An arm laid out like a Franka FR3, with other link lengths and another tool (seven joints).
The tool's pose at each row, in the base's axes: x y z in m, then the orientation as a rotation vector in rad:
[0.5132, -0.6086, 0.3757, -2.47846, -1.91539, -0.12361]
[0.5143, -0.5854, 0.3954, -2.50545, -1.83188, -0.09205]
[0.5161, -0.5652, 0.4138, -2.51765, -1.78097, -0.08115]
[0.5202, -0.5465, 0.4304, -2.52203, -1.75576, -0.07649]
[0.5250, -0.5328, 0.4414, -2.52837, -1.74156, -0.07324]
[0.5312, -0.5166, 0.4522, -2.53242, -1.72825, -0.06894]
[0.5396, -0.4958, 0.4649, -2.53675, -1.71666, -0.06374]
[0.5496, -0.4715, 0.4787, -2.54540, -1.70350, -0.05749]
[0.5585, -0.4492, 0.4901, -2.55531, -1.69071, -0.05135]
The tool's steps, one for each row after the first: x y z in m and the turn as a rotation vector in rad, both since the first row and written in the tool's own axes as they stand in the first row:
[0.0240, -0.0040, -0.0183, 0.03366, 0.00153, 0.05439]
[0.0452, -0.0066, -0.0355, 0.05260, 0.00790, 0.08648]
[0.0654, -0.0066, -0.0508, 0.06254, 0.01209, 0.10194]
[0.0805, -0.0050, -0.0607, 0.06580, 0.01206, 0.11200]
[0.0985, -0.0026, -0.0703, 0.07057, 0.01235, 0.12081]
[0.1215, 0.0008, -0.0813, 0.07476, 0.01141, 0.12878]
[0.1484, 0.0049, -0.0932, 0.07714, 0.00817, 0.13908]
[0.1729, 0.0083, -0.1029, 0.07841, 0.00414, 0.14958]

